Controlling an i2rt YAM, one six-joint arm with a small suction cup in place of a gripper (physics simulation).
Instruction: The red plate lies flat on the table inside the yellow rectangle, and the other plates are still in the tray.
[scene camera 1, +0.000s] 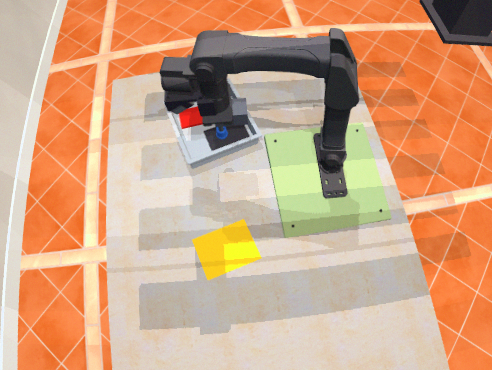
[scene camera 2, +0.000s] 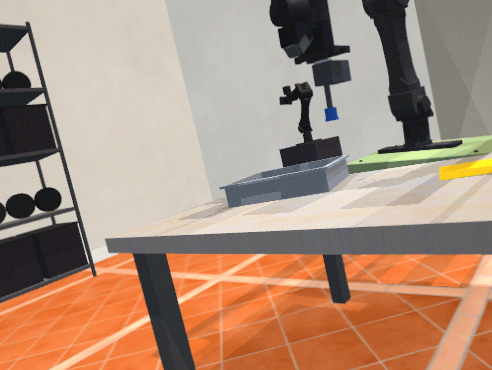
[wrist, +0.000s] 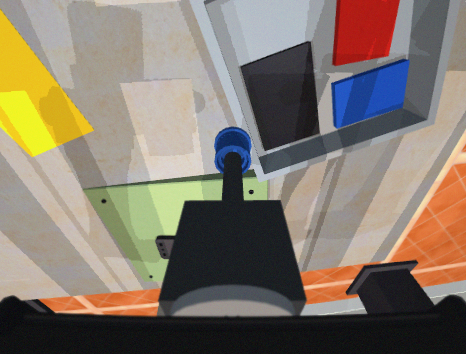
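The red plate lies in the grey tray. A black plate and a blue plate also lie in the tray; the blue one does not show in scene camera 1. The yellow rectangle is on the table with no plate on it. My suction cup is blue, open and bare. It hangs well above the tray's height, near the tray's edge in the wrist view.
The arm's base stands on a green board beside the tray. The tray's raised walls surround the plates. A dark shelf rack stands beyond the table in scene camera 2.
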